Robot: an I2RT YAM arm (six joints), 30 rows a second.
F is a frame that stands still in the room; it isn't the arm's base.
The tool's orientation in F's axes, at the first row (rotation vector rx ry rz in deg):
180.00, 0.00, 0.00
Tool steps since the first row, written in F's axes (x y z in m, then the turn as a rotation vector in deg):
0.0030, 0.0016, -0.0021, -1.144, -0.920, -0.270
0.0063, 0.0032, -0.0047, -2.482, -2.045, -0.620
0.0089, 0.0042, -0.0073, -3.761, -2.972, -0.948
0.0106, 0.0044, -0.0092, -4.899, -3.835, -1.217
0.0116, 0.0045, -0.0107, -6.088, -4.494, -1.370
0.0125, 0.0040, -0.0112, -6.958, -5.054, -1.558
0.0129, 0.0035, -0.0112, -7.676, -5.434, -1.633
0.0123, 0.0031, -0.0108, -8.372, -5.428, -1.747
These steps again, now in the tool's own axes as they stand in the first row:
0.0030, -0.0016, 0.0021, -1.144, 0.920, 0.270
0.0063, -0.0032, 0.0047, -2.482, 2.045, 0.620
0.0089, -0.0042, 0.0073, -3.761, 2.972, 0.948
0.0106, -0.0044, 0.0092, -4.899, 3.835, 1.217
0.0116, -0.0045, 0.0107, -6.088, 4.494, 1.370
0.0125, -0.0040, 0.0112, -6.958, 5.054, 1.558
0.0129, -0.0035, 0.0112, -7.676, 5.434, 1.633
0.0123, -0.0031, 0.0108, -8.372, 5.428, 1.747

